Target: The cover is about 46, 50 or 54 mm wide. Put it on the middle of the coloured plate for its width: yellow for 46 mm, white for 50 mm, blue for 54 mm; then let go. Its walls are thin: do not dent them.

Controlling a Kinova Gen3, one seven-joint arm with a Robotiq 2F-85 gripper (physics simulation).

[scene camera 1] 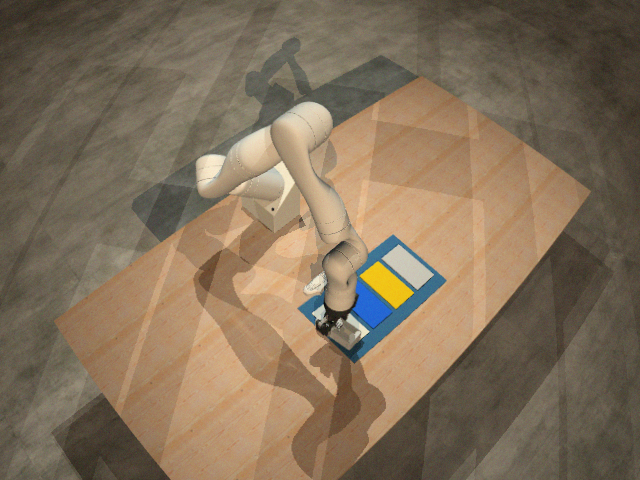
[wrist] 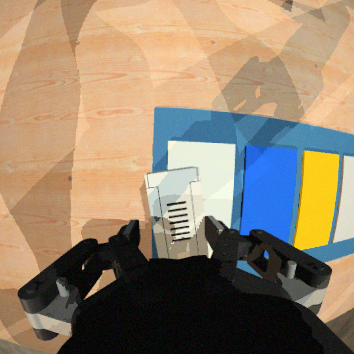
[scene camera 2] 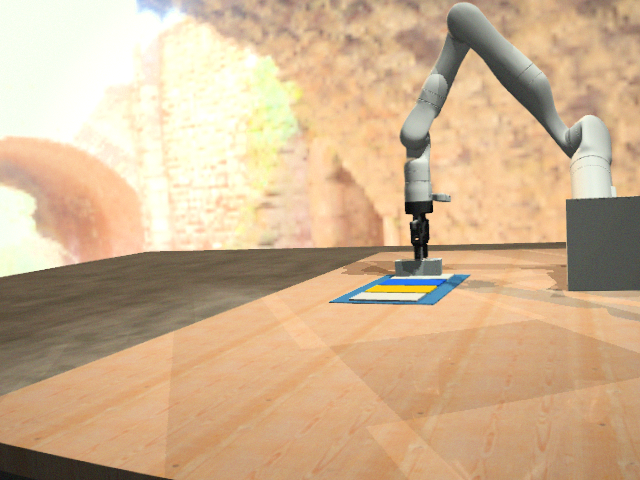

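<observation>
The pale grey cover, a long box with dark slots on top, lies slightly turned over a pale plate and the mat's edge. My gripper is open and points down. In the wrist view the cover runs between the fingers, with a gap on each side. In scene camera 2 the fingertips are at about the height of its top; their exact depth is unclear. The blue plate, yellow plate and far white plate follow in a row.
The plates lie on a flat blue mat on the wooden table. The arm's base stands at the table's edge. Shadows of the arm fall across the table.
</observation>
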